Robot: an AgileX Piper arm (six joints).
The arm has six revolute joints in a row. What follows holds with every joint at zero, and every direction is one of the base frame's.
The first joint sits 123 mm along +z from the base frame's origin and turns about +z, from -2.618 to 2.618 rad.
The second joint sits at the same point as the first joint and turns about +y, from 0 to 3.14 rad.
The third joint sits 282.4 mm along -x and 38.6 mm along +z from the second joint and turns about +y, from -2.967 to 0 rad.
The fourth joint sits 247.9 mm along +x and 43.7 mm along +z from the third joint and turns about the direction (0.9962, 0, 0.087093), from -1.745 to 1.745 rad.
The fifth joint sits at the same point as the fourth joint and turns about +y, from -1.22 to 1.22 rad.
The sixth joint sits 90.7 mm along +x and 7.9 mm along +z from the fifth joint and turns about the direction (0.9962, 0, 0.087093), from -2.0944 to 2.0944 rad.
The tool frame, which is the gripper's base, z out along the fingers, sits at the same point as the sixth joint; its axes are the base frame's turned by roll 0, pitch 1.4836 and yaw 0 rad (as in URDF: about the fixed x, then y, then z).
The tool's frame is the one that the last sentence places.
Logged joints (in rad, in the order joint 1, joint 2, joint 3, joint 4, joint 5, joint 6), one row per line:
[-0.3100, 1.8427, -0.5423, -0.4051, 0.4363, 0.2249]
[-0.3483, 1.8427, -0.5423, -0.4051, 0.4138, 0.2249]
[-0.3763, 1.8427, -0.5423, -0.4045, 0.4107, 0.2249]
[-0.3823, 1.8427, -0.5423, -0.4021, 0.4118, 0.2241]
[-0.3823, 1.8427, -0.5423, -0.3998, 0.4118, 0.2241]
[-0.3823, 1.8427, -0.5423, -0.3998, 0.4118, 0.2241]
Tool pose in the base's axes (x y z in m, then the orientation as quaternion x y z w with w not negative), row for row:
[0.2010, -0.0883, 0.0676, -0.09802, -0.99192, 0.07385, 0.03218]
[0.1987, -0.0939, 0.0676, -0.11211, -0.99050, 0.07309, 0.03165]
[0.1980, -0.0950, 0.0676, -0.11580, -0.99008, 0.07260, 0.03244]
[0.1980, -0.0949, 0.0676, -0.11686, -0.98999, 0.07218, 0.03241]
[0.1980, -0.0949, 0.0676, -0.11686, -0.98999, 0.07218, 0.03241]
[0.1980, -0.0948, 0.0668, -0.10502, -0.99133, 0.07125, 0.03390]
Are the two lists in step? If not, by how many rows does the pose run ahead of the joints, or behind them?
The pose runs 1 row ahead of the joints: the pose in row i belongs to the joints in row i + 1.
